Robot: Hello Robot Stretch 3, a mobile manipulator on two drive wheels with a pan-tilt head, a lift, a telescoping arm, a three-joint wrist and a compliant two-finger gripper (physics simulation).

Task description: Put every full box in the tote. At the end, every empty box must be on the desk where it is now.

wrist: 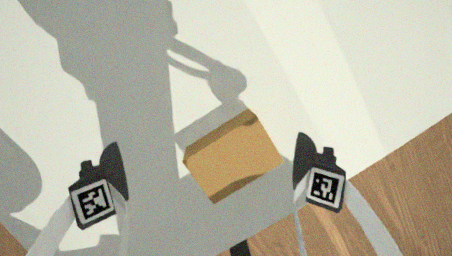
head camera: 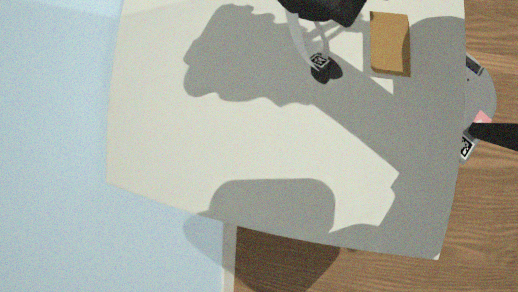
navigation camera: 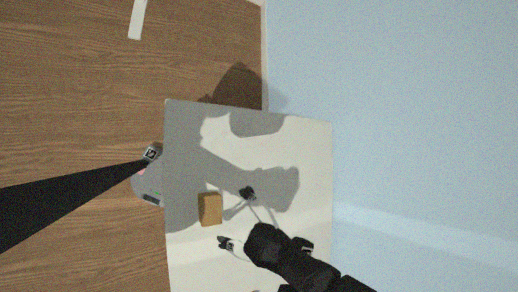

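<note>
A tan box (head camera: 389, 42) (navigation camera: 210, 209) (wrist: 232, 157) stands on the white desk (head camera: 225, 140) (navigation camera: 310, 140) (wrist: 400, 90), close to the desk edge by the robot's base. Its top looks closed, and whether it is full or empty cannot be told. My gripper (navigation camera: 235, 218) (wrist: 210, 157) is open, with its fingers wide apart. In the wrist view the box shows between and beyond the fingertips, apart from both. In the head view one fingertip shows to the left of the box, and the other finger is hidden or out of frame. The tote does not show in these views.
The robot's base (head camera: 484, 90) (navigation camera: 145, 180) and dark mast (head camera: 500, 135) (navigation camera: 75, 195) are beside the desk edge. A pale blue wall (head camera: 50, 150) (navigation camera: 425, 100) rises along the opposite side. A white bar (navigation camera: 136, 20) lies over the wooden floor (navigation camera: 75, 100).
</note>
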